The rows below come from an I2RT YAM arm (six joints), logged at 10 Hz.
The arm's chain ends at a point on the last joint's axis. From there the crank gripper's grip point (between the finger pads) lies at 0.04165 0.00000 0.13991 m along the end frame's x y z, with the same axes.
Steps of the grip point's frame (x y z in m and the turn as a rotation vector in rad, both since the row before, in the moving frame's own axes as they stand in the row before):
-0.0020 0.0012 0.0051 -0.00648 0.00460 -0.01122
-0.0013 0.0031 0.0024 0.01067 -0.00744 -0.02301
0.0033 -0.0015 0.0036 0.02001 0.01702 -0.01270
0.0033 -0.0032 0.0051 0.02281 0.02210 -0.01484
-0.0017 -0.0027 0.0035 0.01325 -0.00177 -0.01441
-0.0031 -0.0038 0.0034 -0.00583 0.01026 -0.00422
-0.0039 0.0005 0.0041 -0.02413 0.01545 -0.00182
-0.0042 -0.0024 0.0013 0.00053 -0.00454 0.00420
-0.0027 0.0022 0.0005 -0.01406 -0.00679 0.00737
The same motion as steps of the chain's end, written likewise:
-0.0026 0.0008 0.0053 -0.00648 0.00460 -0.01122
-0.0002 0.0055 0.0021 0.01067 -0.00744 -0.02301
0.0009 0.0018 0.0044 0.02001 0.01702 -0.01270
0.0002 0.0006 0.0061 0.02281 0.02210 -0.01484
-0.0014 -0.0002 0.0034 0.01325 -0.00177 -0.01441
-0.0045 -0.0044 0.0038 -0.00583 0.01026 -0.00422
-0.0061 -0.0028 0.0048 -0.02413 0.01545 -0.00182
-0.0036 -0.0025 0.0011 0.00053 -0.00454 0.00420
-0.0017 -0.0001 0.0002 -0.01406 -0.00679 0.00737

